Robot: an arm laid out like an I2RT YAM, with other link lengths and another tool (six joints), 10 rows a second.
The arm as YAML. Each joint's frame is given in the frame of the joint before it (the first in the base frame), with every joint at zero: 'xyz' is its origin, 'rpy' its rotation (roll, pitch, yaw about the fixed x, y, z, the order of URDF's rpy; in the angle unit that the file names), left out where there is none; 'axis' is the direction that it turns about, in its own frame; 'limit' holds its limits. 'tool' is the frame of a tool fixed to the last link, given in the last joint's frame.
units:
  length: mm
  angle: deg
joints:
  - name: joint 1
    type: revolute
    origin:
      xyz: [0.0, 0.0, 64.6]
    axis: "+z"
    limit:
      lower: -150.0
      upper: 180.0
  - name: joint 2
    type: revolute
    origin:
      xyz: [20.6, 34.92, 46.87]
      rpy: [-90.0, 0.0, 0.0]
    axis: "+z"
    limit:
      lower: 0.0
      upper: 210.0
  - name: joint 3
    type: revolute
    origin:
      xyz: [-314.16, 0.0, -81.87]
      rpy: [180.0, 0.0, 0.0]
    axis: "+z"
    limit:
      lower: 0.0
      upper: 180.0
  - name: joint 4
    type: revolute
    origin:
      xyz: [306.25, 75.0, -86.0]
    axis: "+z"
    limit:
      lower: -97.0
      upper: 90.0
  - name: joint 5
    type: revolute
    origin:
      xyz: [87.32, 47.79, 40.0]
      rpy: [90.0, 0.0, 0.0]
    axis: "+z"
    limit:
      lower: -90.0
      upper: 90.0
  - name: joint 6
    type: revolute
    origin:
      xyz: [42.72, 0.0, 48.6]
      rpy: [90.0, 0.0, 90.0]
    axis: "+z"
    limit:
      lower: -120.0
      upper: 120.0
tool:
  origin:
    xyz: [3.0, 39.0, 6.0]
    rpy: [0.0, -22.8, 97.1]
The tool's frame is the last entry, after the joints.
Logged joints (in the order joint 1, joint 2, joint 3, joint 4, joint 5, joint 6), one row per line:
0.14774, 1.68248, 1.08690, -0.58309, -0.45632, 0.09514
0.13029, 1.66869, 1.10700, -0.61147, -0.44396, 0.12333
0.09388, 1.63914, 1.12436, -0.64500, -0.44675, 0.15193
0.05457, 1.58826, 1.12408, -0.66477, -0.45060, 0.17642
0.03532, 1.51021, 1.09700, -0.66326, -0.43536, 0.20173
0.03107, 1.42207, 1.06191, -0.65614, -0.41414, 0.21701
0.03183, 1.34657, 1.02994, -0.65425, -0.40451, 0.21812
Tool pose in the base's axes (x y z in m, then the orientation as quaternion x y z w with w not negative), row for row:
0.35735, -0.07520, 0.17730, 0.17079, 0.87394, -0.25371, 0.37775
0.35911, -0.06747, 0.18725, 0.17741, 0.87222, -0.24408, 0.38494
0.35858, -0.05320, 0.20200, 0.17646, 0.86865, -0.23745, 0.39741
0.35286, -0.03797, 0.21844, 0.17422, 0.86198, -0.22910, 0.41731
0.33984, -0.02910, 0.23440, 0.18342, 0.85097, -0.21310, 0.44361
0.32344, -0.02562, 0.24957, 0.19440, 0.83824, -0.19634, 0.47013
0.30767, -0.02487, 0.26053, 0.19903, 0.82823, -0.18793, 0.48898
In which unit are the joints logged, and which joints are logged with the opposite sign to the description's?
The joints are logged in radians. Opposite sign: joint 1, joint 5.
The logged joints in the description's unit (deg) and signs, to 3 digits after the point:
-8.465, 96.399, 62.275, -33.409, 26.145, 5.451
-7.465, 95.609, 63.426, -35.035, 25.437, 7.066
-5.379, 93.916, 64.421, -36.956, 25.597, 8.705
-3.127, 91.001, 64.405, -38.089, 25.817, 10.108
-2.024, 86.529, 62.853, -38.002, 24.944, 11.558
-1.780, 81.479, 60.843, -37.594, 23.728, 12.434
-1.824, 77.153, 59.011, -37.486, 23.177, 12.497

